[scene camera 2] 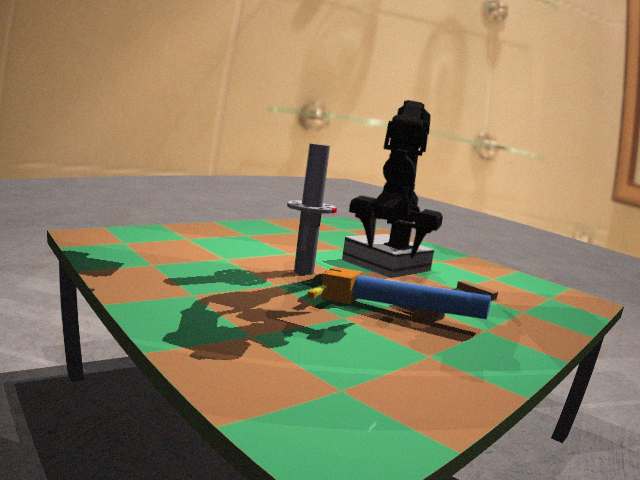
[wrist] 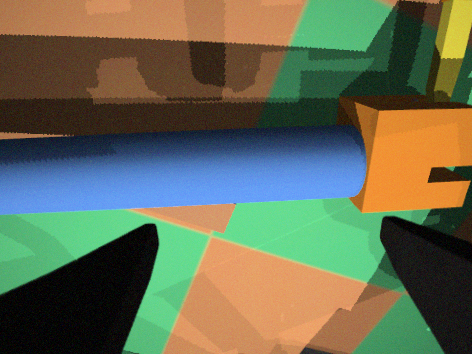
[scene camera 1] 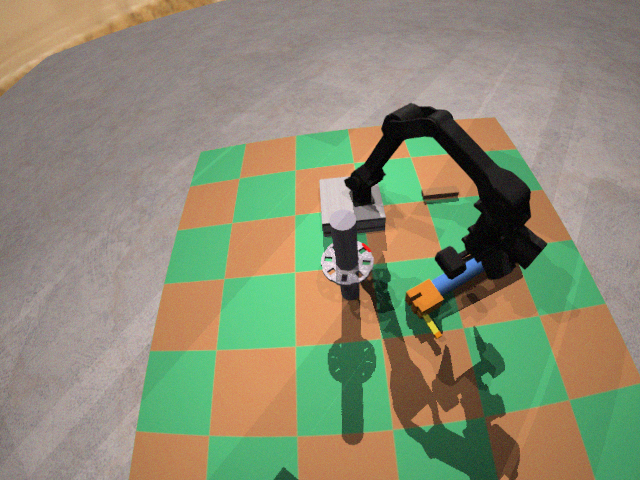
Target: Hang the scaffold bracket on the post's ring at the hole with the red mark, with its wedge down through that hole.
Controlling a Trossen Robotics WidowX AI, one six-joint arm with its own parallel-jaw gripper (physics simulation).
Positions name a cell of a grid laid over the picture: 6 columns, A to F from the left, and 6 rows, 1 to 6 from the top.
gripper: scene camera 2 D4; wrist D4; scene camera 1 E4
scaffold bracket: scene camera 2 D4; wrist E3; scene camera 1 E4
